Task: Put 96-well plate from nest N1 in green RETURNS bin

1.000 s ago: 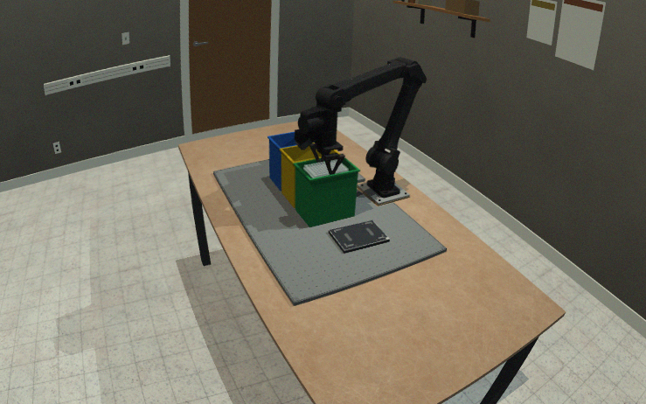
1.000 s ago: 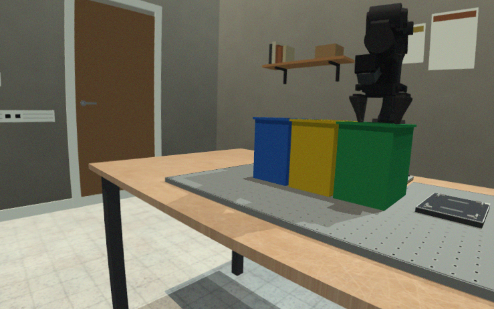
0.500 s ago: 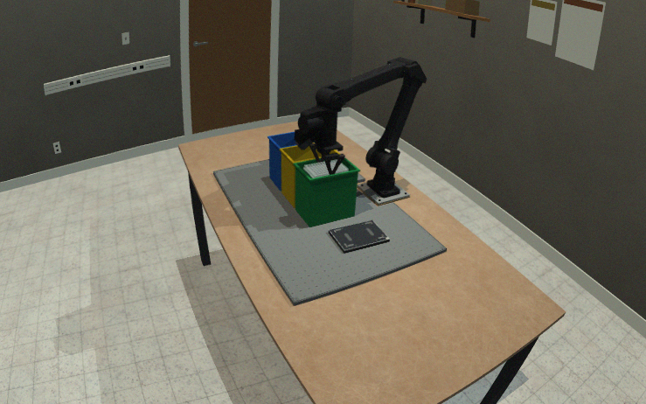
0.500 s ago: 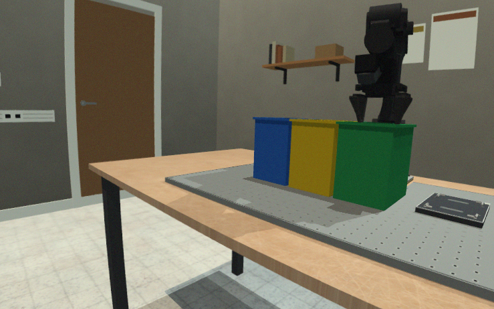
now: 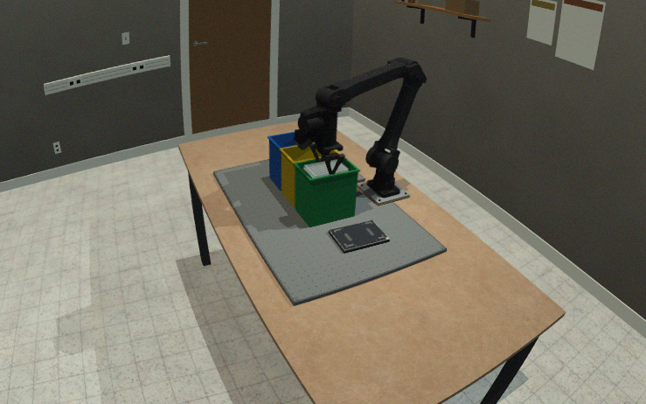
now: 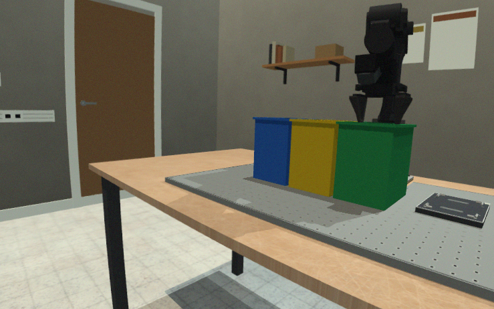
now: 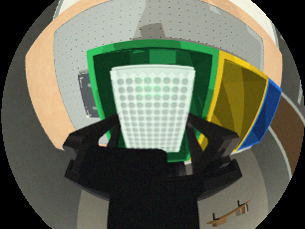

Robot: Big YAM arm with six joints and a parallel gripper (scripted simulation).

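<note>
Now: hand 10 mm above the 96-well plate. The rest, counted from my hand: plate nest 30 mm behind, 180 mm to the left, 170 mm below; then green bin 90 mm below; then yellow bin 130 mm to the right, 90 mm below.
</note>
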